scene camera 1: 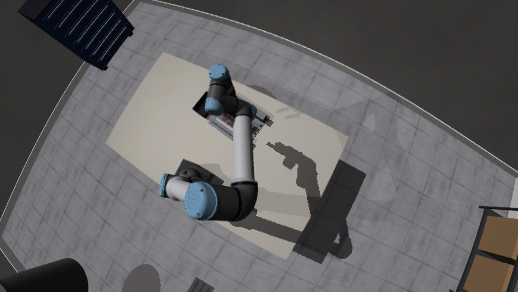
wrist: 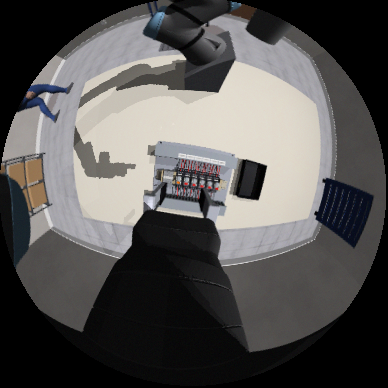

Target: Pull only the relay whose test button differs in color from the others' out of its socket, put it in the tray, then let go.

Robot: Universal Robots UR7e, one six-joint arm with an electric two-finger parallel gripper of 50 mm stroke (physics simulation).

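Where they show: gripper, fingertip midpoint: [wrist: 182, 191]; arm's base at its link origin: [wrist: 206, 51].
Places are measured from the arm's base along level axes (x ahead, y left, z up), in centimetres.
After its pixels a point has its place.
Observation:
A row of several relays [wrist: 194, 184] {x 48.9, y -8.4, z -9.5 cm} sits in sockets on a grey panel [wrist: 167, 149] {x 35.7, y -16.6, z -10.2 cm} in the wrist view. The leftmost relay [wrist: 178, 183] {x 48.0, y -14.0, z -9.6 cm} there has an orange-looking test button; the others' buttons look red. The relays are small, so fine detail is unclear. The black tray [wrist: 251, 179] {x 50.5, y 17.8, z -16.2 cm} [scene camera 1: 200, 104] {x 49.5, y 21.2, z -16.1 cm} stands beside the panel, to its right in the wrist view, and looks empty. My gripper [wrist: 182, 191] {x 44.2, y -10.9, z 14.4 cm} is open and empty, above the panel, its fingers reaching toward the relay row. In scene camera 1 the arm hides the gripper and much of the panel.
Red wires run on both sides of the relays, with grey ducts along the panel's edges. The robot base [wrist: 207, 72] {x 9.6, y -0.7, z -3.0 cm} stands at the table's far side in the wrist view. A person in blue [wrist: 42, 97], a shelf with boxes [wrist: 47, 181] and a dark blue slatted object [wrist: 345, 210] are beyond the table.

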